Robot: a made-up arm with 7 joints. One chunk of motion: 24 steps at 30 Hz.
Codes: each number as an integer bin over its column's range. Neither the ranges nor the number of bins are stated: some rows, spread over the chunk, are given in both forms.
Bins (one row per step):
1: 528 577 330 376 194 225
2: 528 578 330 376 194 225
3: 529 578 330 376 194 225
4: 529 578 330 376 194 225
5: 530 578 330 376 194 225
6: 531 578 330 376 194 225
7: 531 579 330 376 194 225
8: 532 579 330 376 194 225
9: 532 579 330 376 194 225
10: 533 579 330 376 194 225
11: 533 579 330 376 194 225
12: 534 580 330 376 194 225
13: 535 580 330 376 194 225
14: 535 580 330 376 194 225
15: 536 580 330 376 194 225
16: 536 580 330 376 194 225
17: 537 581 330 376 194 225
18: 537 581 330 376 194 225
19: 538 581 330 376 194 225
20: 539 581 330 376 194 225
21: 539 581 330 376 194 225
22: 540 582 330 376 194 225
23: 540 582 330 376 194 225
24: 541 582 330 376 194 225
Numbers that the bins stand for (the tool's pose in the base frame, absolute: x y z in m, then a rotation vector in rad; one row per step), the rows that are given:
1: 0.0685 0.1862 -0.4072 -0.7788 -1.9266 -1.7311
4: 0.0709 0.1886 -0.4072 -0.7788 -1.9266 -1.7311
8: 0.0781 0.1910 -0.4072 -0.7788 -1.9266 -1.7311
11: 0.0805 0.1910 -0.4072 -0.7788 -1.9266 -1.7311
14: 0.0853 0.1934 -0.4072 -0.7788 -1.9266 -1.7311
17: 0.0901 0.1958 -0.4072 -0.7788 -1.9266 -1.7311
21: 0.0949 0.1958 -0.4072 -0.7788 -1.9266 -1.7311
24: 0.0997 0.1982 -0.4072 -0.7788 -1.9266 -1.7311
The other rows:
2: 0.0685 0.1886 -0.4072 -0.7788 -1.9266 -1.7311
3: 0.0709 0.1886 -0.4072 -0.7788 -1.9266 -1.7311
5: 0.0733 0.1886 -0.4072 -0.7788 -1.9266 -1.7311
6: 0.0757 0.1886 -0.4072 -0.7788 -1.9266 -1.7311
7: 0.0757 0.1910 -0.4072 -0.7788 -1.9266 -1.7311
9: 0.0781 0.1910 -0.4072 -0.7788 -1.9266 -1.7311
10: 0.0805 0.1910 -0.4072 -0.7788 -1.9266 -1.7311
12: 0.0829 0.1934 -0.4072 -0.7788 -1.9266 -1.7311
13: 0.0853 0.1934 -0.4072 -0.7788 -1.9266 -1.7311
15: 0.0877 0.1934 -0.4072 -0.7788 -1.9266 -1.7311
16: 0.0877 0.1934 -0.4072 -0.7788 -1.9266 -1.7311
18: 0.0901 0.1958 -0.4072 -0.7788 -1.9266 -1.7311
19: 0.0925 0.1958 -0.4072 -0.7788 -1.9266 -1.7311
20: 0.0949 0.1958 -0.4072 -0.7788 -1.9266 -1.7311
22: 0.0973 0.1982 -0.4072 -0.7788 -1.9266 -1.7311
23: 0.0973 0.1982 -0.4072 -0.7788 -1.9266 -1.7311

